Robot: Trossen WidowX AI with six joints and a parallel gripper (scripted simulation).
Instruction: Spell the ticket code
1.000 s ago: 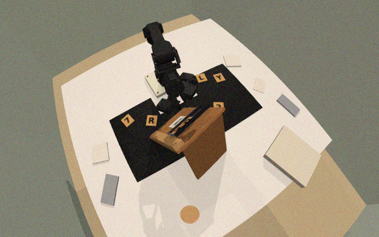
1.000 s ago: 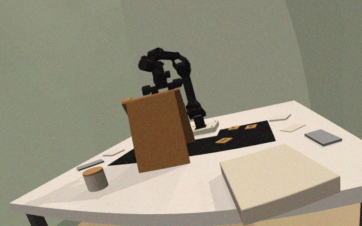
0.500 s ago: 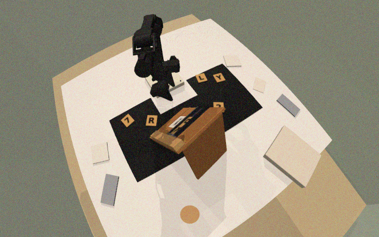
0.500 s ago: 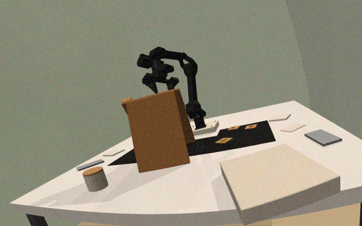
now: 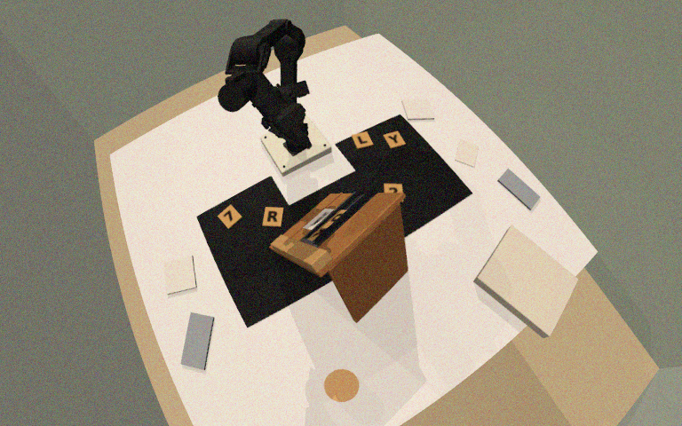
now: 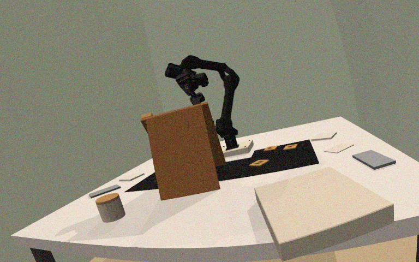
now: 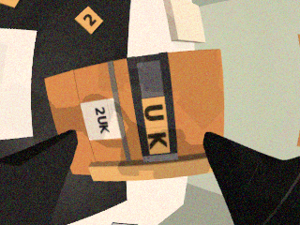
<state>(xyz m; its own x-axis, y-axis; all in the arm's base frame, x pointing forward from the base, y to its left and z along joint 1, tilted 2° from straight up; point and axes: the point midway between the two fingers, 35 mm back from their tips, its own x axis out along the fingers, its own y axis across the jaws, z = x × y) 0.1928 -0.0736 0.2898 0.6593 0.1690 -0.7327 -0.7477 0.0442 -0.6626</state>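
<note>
Now: gripper tip 280 mm above the letter tile, 220 mm to the right of it and 100 mm short of it. The rest, counted from my gripper tip: black mat (290 mm below, 60 mm to the left, 10 mm behind); then k tile (150 mm ahead, 110 mm below, 70 mm to the right); then white ticket (190 mm below, 80 mm ahead, 30 mm to the right).
</note>
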